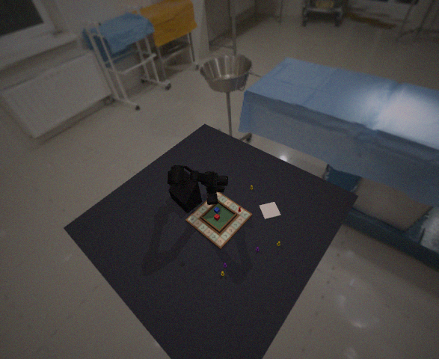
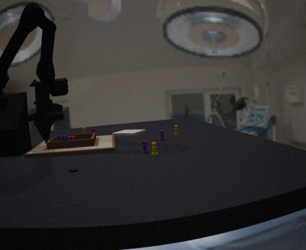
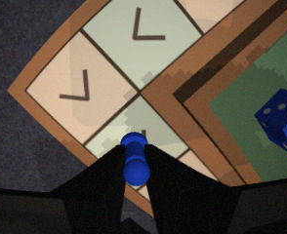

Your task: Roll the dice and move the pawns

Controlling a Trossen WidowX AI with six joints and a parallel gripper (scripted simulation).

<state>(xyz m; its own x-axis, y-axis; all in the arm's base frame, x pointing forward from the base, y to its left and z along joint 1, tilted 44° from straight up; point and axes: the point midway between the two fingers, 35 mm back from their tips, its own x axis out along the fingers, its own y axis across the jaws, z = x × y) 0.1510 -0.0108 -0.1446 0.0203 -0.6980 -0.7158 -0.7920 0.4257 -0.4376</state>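
Right now my gripper tip is 12 cm short of the green tray, 6 cm to the left of it and 1 cm above it. From my gripper tip the other things lie so: red pawn: 18 cm ahead, 6 cm to the left, 1 cm above; white card: 30 cm ahead, 19 cm to the left, 2 cm below; blue pawn: 1 cm above.
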